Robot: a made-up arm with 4 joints.
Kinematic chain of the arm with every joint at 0, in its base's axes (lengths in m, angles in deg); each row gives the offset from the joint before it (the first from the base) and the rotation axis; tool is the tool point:
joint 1: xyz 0 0 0.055 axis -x
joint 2: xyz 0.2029 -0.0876 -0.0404 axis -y
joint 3: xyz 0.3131 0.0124 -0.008 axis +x
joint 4: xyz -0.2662 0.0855 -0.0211 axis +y
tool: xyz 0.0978 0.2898 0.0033
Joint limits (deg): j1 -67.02..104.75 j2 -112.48..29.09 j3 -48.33..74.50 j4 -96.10..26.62
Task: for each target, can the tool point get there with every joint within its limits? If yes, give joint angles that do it. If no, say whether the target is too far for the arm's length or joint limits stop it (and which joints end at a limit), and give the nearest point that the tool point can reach.
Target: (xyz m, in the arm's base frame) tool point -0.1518 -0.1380 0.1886
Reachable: no: joint limits stop it (at a limit: joint 1, joint 3, joint 4) | nearest point -0.1327 -0.1879 -0.0279 | short by 0.223 m
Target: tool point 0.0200 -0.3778 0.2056
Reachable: no: joint limits stop it (at a limit: joint 2, joint 3) | nearest point 0.0671 -0.2935 0.1720 | short by 0.102 m
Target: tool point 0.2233 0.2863 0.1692
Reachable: yes | joints 29.88 17.81 36.75 -51.14
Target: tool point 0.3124 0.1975 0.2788
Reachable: yes | joints -8.59 8.93 37.54 -4.32
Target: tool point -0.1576 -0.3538 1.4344
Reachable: no: too far | nearest point 0.1160 -0.0832 0.3792 | short by 1.123 m
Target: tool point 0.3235 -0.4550 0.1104
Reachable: no: joint limits stop it (at a limit: joint 1, joint 3, joint 4) | nearest point 0.3027 -0.4026 0.0286 | short by 0.099 m
